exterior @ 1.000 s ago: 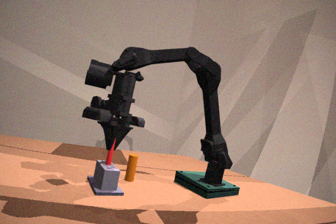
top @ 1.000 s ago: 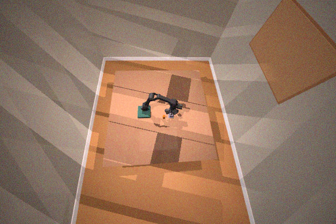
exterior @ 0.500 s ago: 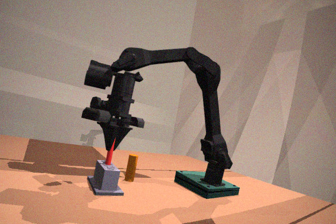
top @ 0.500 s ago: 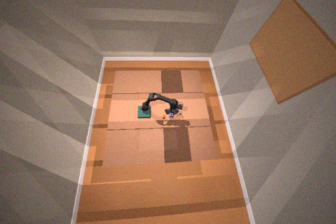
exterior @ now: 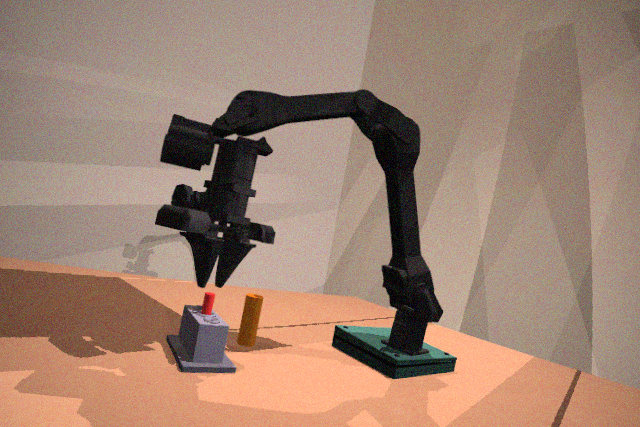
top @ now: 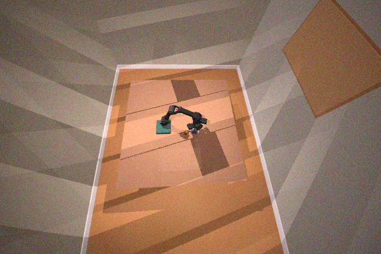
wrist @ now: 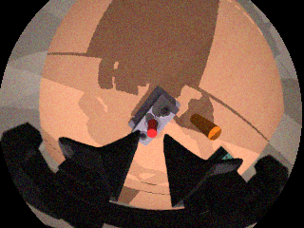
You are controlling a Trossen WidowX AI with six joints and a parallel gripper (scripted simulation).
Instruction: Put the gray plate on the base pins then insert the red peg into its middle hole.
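My gripper tip is 5 cm above the red peg. From my gripper tip the other things lie so: orange cylinder: 11 cm behind, 3 cm to the right, 6 cm below; gray plate: 5 cm below.
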